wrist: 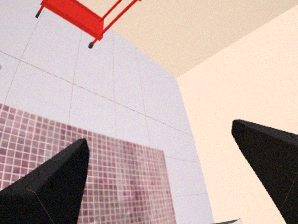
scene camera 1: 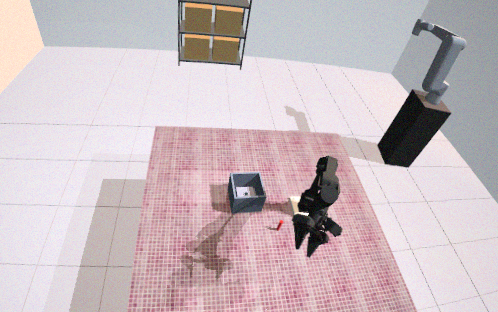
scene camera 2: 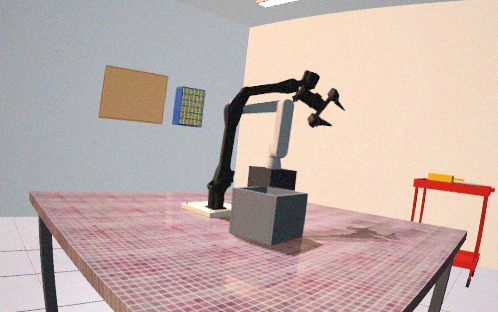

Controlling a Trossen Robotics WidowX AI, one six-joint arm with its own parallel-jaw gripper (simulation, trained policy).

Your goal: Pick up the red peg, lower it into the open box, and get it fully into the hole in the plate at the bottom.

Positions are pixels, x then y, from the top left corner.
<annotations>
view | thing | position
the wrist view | my gripper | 162, 136
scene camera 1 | my gripper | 302, 253
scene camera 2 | grey box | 269, 215
</annotations>
